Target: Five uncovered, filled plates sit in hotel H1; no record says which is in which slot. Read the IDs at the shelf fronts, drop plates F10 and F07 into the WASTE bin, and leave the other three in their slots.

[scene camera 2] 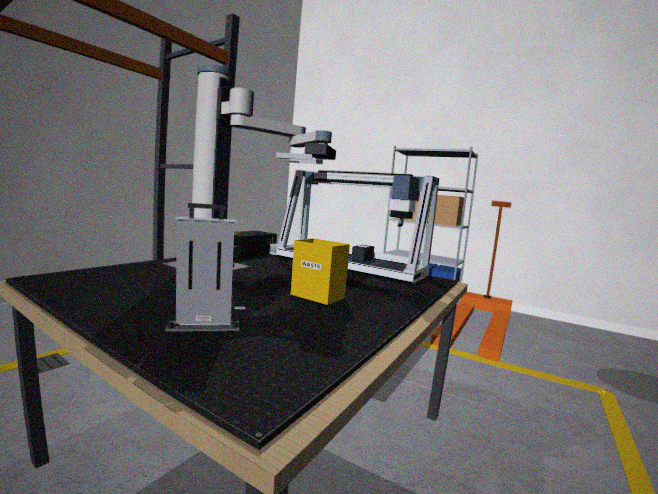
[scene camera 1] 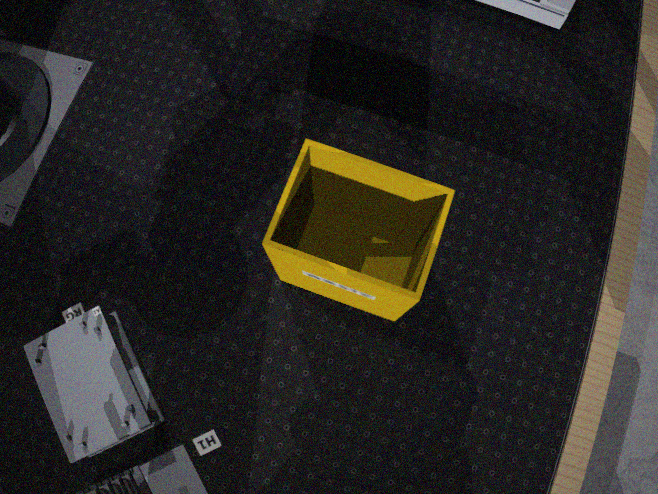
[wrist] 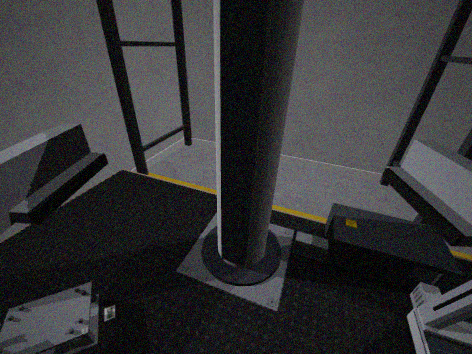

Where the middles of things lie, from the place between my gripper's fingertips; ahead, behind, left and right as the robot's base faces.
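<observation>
Grey pegged stand (scene camera 1: 84,381): my hand is 400 mm to the left of it, 40 mm short of it and 450 mm above it. Going by their middles, the stand is the nearest to my hand of the things named here. Hotel H1 (scene camera 2: 203,299) is 580 mm to the right of my hand, 240 mm ahead and 370 mm below. Black box (wrist: 401,245) is a long way to the left of my hand, a long way behind and a long way below.
</observation>
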